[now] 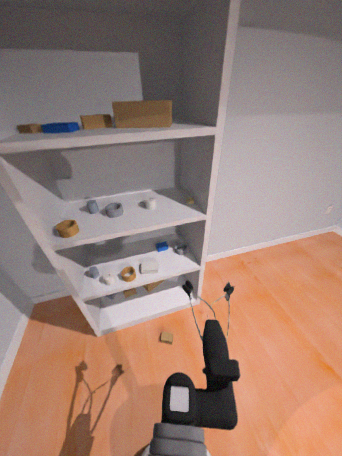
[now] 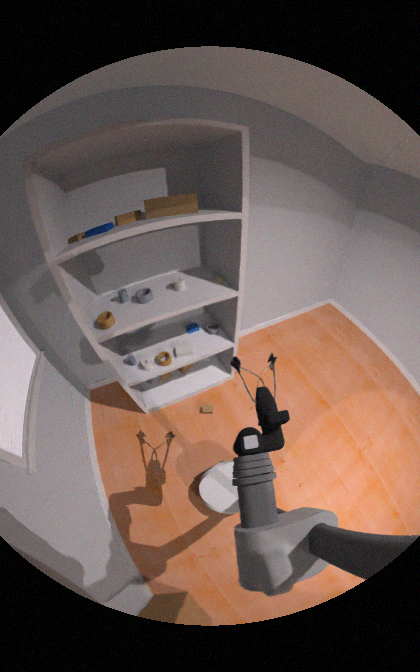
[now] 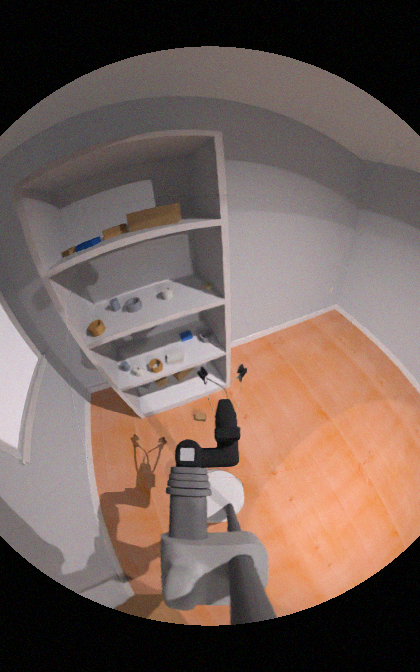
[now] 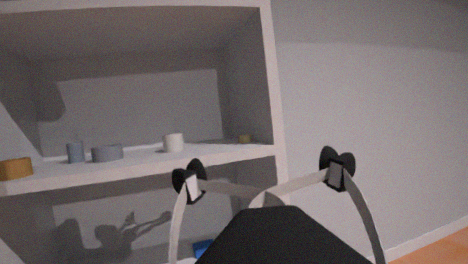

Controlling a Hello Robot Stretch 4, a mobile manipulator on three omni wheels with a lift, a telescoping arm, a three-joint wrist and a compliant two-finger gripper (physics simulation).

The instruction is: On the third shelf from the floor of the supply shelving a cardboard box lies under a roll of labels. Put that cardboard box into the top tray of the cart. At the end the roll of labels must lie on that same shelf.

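Frame: origin at the robot's base, x ahead, y left, z up, level; centimetres.
Seen in the pictures: gripper, fingertip midpoint: [image 1: 207,282] [image 4: 261,167].
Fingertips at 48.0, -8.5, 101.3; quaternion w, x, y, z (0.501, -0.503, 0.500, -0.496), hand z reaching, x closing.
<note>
A point is followed by its place in that frame, as x, y, z.
A white roll [image 1: 150,203] @[104.3, 21.0, 100.8] [image 2: 179,285] [image 3: 166,293] [image 4: 173,143] @[104.4, 20.3, 99.3], which looks like the roll of labels, stands directly on the third shelf [image 1: 122,222] @[89.6, 35.0, 96.3] of the supply shelving [image 1: 225,90] @[100.2, -15.3, 154.6] [image 2: 245,170] [image 3: 221,175] [image 4: 273,75] @[100.2, -15.1, 117.5]. No cardboard box shows under it. A small tan cardboard box [image 1: 166,338] @[67.5, 11.5, 2.3] [image 2: 206,409] [image 3: 200,416] lies on the floor in front of the shelving. My gripper [image 1: 208,289] @[48.0, -8.5, 101.3] [image 2: 254,361] [image 3: 222,373] [image 4: 261,167] @[48.0, -8.5, 101.3] is open with nothing between the fingertips. It hangs in front of the shelving's right side, apart from the box and the roll. The cart does not show.
The third shelf also bears an orange-brown ring [image 1: 67,228] @[76.0, 58.2, 101.4] [image 4: 15,169] @[77.0, 57.0, 98.9], a grey ring [image 1: 114,210] @[94.9, 40.5, 101.0], a blue-grey cylinder [image 1: 93,206] @[98.6, 54.8, 101.3] and a small yellow piece [image 4: 244,138] @[112.2, -3.5, 97.9]. Boxes, including a long cardboard one [image 1: 143,114] @[100.6, 19.0, 147.2], stand above. A white round base [image 2: 218,487] is below my arm.
</note>
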